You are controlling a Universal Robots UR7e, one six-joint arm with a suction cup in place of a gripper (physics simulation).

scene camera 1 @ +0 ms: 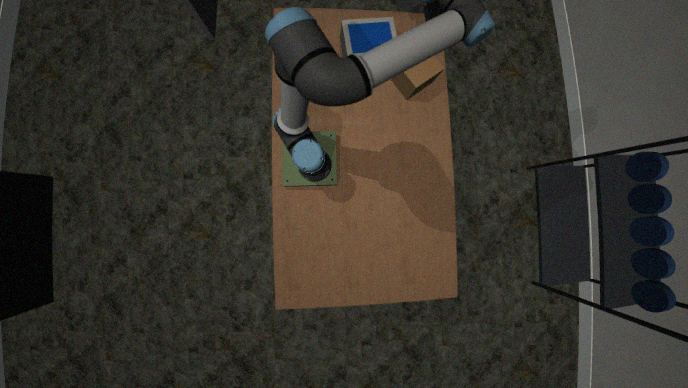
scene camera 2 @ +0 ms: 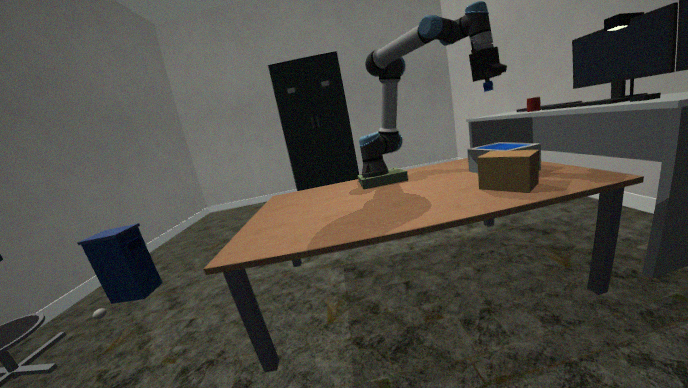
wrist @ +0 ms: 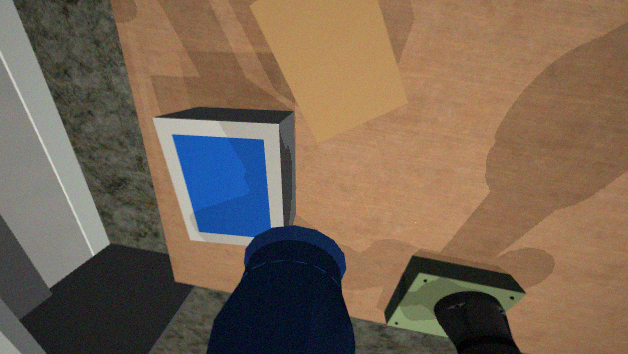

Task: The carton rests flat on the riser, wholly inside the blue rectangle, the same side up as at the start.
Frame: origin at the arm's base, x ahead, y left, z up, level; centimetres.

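Seen in the pictures: end effector, tool point: (scene camera 2: 488, 90) (wrist: 294, 266); arm's base, origin of the base link: (scene camera 2: 375, 174) (wrist: 465, 308).
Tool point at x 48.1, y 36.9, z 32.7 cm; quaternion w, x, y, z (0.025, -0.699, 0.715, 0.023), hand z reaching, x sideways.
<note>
Pixels of each thing's top centre, then the offset from my tool point to it. Level surfaces: height alone.
- brown carton, middle of its top: (wrist: 333, 57) (scene camera 2: 507, 153) (scene camera 1: 422, 67) dx +7.9, dy -0.3, dz -24.4 cm
- grey riser, middle of its top: (wrist: 227, 191) (scene camera 1: 371, 37) (scene camera 2: 501, 146) dx -12.9, dy +17.5, dz -25.4 cm
- blue rectangle, middle of its top: (wrist: 227, 191) (scene camera 1: 371, 37) (scene camera 2: 501, 146) dx -12.9, dy +17.5, dz -25.4 cm
- wooden table, its level: dz -37.4 cm
The brown carton (scene camera 1: 422, 74) (scene camera 2: 507, 172) (wrist: 332, 65) rests upright on the table, turned at an angle beside the riser. The grey riser (scene camera 1: 368, 20) (scene camera 2: 473, 161) (wrist: 274, 175) has a white rim around a blue rectangle (scene camera 1: 370, 36) (scene camera 2: 507, 146) (wrist: 220, 175). No carton stands on the rectangle. My gripper, a blue suction cup (scene camera 2: 488, 86) (wrist: 295, 250), is open, holds nothing and hangs high above the table. In the wrist view it covers the riser's near right corner. In scene camera 1 the cup does not show, and my arm hides parts of the riser and carton.
The wooden table (scene camera 1: 365, 260) (scene camera 2: 280, 225) (wrist: 425, 165) carries my arm's green base plate (scene camera 1: 330, 145) (scene camera 2: 398, 177) (wrist: 425, 292). A desk (scene camera 2: 565, 132) with monitors and a red cup (scene camera 2: 533, 104) stands beyond the riser. My arm's shadow crosses the table.
</note>
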